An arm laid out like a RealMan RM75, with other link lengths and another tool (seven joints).
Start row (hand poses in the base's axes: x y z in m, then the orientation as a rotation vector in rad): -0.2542 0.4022 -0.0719 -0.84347 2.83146 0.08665
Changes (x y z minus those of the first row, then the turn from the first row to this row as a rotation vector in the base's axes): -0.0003 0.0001 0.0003 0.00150 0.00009 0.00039; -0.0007 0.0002 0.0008 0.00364 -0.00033 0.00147; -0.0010 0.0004 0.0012 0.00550 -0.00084 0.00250; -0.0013 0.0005 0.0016 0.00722 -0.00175 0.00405; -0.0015 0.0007 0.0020 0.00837 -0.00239 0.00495; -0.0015 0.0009 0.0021 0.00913 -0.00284 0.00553; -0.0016 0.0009 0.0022 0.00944 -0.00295 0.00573; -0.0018 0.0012 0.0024 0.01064 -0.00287 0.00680; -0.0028 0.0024 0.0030 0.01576 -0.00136 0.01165; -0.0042 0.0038 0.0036 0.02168 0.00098 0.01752; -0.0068 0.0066 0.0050 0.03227 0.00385 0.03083; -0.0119 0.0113 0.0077 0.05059 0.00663 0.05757; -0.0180 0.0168 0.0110 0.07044 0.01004 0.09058
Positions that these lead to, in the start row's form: -0.2545 0.4023 -0.0716 -0.84373 2.83097 0.08886; -0.2549 0.4024 -0.0711 -0.84474 2.82955 0.09183; -0.2552 0.4026 -0.0707 -0.84572 2.82814 0.09436; -0.2555 0.4027 -0.0703 -0.84738 2.82619 0.09659; -0.2557 0.4029 -0.0699 -0.84830 2.82491 0.09804; -0.2557 0.4031 -0.0698 -0.84887 2.82405 0.09899; -0.2558 0.4031 -0.0697 -0.84907 2.82378 0.09940; -0.2560 0.4034 -0.0695 -0.85035 2.82308 0.10127; -0.2570 0.4046 -0.0689 -0.85645 2.82106 0.10981; -0.2584 0.4060 -0.0683 -0.86397 2.81911 0.12000; -0.2610 0.4088 -0.0669 -0.88112 2.81313 0.13800; -0.2661 0.4135 -0.0642 -0.91540 2.79871 0.16861; -0.2722 0.4190 -0.0609 -0.95801 2.78083 0.20244
